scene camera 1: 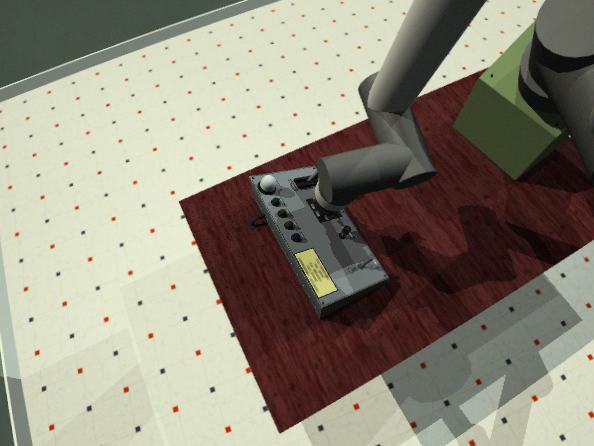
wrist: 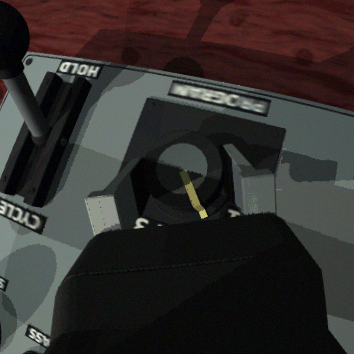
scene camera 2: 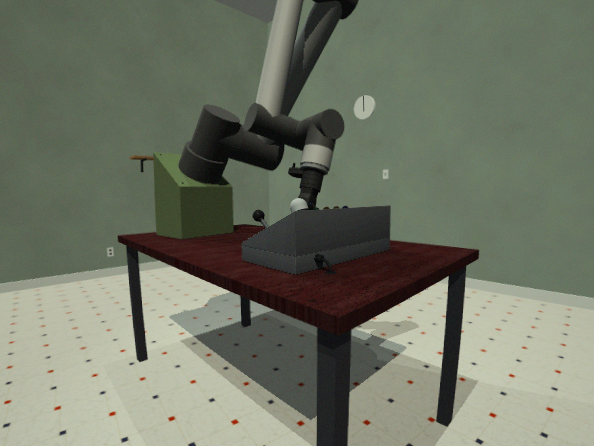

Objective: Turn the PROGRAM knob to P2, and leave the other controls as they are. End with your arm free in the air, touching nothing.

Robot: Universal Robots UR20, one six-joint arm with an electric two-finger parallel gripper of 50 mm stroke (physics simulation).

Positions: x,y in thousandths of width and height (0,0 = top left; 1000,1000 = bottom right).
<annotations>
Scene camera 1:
grey control box: 553,598
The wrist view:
gripper: 518,476
grey control box: 290,323
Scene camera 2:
grey control box: 514,539
</annotations>
